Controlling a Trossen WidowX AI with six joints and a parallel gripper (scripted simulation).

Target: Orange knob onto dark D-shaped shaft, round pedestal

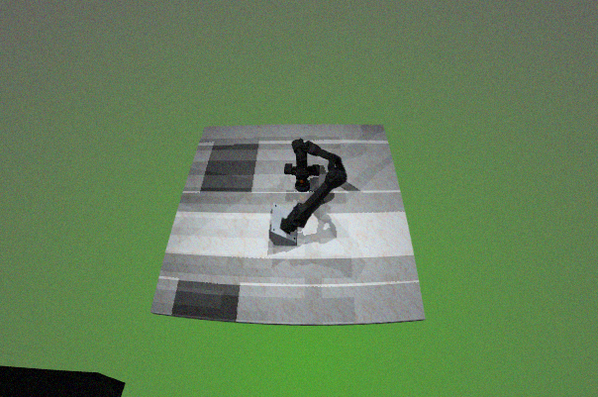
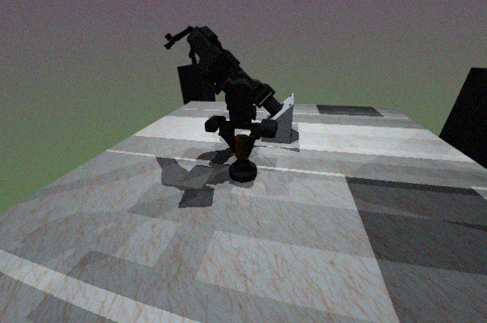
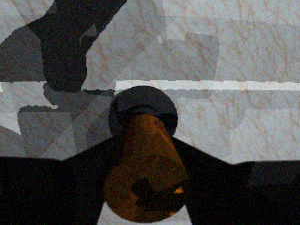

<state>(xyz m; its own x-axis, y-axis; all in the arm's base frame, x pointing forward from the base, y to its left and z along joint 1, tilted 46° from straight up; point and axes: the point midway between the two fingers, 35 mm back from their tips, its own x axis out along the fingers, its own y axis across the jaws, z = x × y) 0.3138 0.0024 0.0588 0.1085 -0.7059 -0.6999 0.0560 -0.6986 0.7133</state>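
Now: the orange knob 20 mm above my gripper tip. From my gripper tip the other things lie so: dark round pedestal: 40 mm below.
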